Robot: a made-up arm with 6 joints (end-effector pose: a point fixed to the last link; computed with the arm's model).
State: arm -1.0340 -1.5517 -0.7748 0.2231 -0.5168 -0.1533
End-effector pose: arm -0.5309 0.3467 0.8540 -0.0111 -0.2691 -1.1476
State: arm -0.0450 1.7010 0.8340 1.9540 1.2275 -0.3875
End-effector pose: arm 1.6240 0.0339 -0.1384 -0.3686 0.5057 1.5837
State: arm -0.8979 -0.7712 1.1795 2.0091 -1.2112 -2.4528
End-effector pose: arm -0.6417 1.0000 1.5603 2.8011 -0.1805 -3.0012
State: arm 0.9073 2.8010 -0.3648 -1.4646 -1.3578 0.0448
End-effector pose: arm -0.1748 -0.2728 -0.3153 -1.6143 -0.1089 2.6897
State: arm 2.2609 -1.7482 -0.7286 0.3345 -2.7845 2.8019
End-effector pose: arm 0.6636 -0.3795 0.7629 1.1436 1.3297 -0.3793
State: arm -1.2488 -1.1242 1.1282 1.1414 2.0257 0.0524
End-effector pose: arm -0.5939 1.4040 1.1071 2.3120 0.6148 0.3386
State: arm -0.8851 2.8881 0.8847 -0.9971 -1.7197 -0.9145
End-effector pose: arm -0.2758 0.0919 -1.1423 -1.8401 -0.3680 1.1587
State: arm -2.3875 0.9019 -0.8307 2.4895 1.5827 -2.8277
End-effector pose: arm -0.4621 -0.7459 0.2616 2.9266 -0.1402 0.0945
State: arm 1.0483 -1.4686 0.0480 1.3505 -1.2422 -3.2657
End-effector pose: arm -0.5624 -1.1019 1.1040 -3.0731 -0.3163 -0.2846
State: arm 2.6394 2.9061 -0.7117 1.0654 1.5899 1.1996
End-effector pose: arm 0.4796 -0.1054 -0.5639 0.8959 0.4544 -1.8429
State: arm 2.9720 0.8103 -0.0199 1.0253 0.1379 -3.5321
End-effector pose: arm -1.3064 0.3743 0.6885 2.6219 0.7518 3.1336
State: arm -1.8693 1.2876 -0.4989 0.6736 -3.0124 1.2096
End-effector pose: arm -0.5050 -0.8811 -0.0820 0.0698 -1.4309 -2.4838
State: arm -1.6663 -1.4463 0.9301 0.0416 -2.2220 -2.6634
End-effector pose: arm -0.1436 1.4972 0.8996 2.6938 -0.1539 -1.6998
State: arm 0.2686 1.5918 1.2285 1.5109 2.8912 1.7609
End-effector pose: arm 1.6619 0.4397 0.3353 2.9877 -0.3663 -3.1411
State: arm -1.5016 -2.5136 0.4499 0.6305 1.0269 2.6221
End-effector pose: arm -0.3182 1.2497 -0.5311 -0.2810 0.6293 0.9661
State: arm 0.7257 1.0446 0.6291 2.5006 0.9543 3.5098
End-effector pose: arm 0.9988 1.1926 0.7151 1.0313 0.9821 1.7989
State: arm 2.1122 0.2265 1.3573 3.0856 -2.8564 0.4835
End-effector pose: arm -0.4983 0.2745 1.9042 -0.5195 0.8459 -1.0056
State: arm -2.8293 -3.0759 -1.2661 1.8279 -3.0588 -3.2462
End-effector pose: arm 0.4898 0.0817 -0.0922 -1.5549 1.3389 3.0985
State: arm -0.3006 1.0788 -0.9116 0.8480 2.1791 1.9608
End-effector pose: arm 0.7133 -0.4192 0.1036 -1.6347 -0.3055 0.4008
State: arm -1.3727 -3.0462 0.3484 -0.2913 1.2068 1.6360
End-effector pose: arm -0.4177 0.6888 -0.7549 2.7432 1.2721 2.9173
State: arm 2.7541 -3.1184 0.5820 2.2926 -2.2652 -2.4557
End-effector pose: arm 0.3651 -0.3531 -1.2063 -1.3792 0.0914 2.1363
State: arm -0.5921 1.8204 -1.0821 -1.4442 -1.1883 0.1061
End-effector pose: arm 0.1921 -0.1727 0.1971 -1.9457 -0.0254 1.3799
